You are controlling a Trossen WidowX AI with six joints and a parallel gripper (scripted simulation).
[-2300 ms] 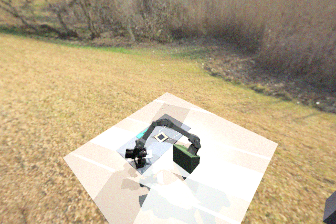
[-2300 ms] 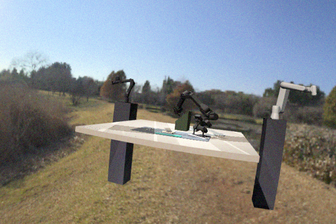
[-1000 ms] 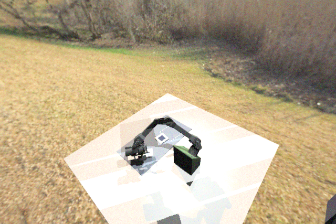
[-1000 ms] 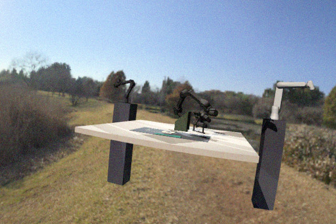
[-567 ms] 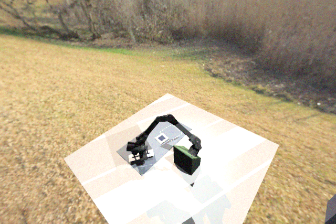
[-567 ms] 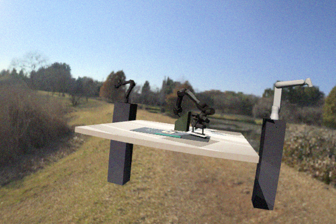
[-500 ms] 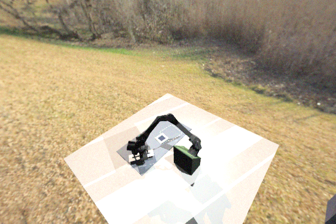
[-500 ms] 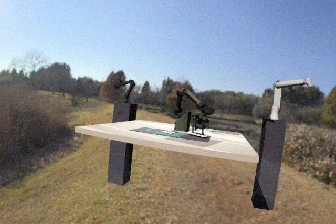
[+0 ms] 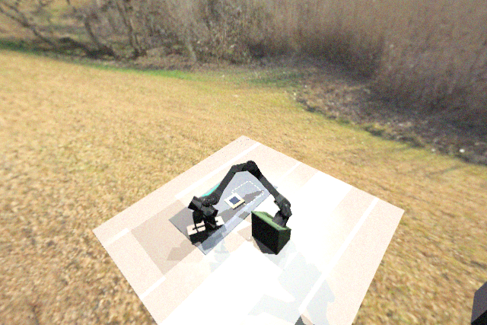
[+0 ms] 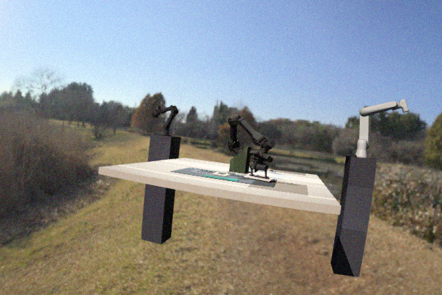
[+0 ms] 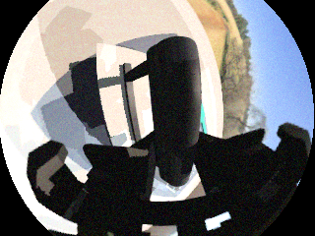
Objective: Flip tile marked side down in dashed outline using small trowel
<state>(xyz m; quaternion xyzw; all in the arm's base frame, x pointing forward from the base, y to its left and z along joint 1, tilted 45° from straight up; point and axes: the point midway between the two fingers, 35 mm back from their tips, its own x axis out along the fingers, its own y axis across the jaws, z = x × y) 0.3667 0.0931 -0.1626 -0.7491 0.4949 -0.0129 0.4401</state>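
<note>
The grey mat is 2 cm ahead of my gripper tip, 17 cm to the right of it and 7 cm below it. From my gripper tip the other things lie so: tile: 2 cm behind, 21 cm to the right, 5 cm below; then teal trowel: 15 cm ahead, 15 cm to the right, 5 cm below.
</note>
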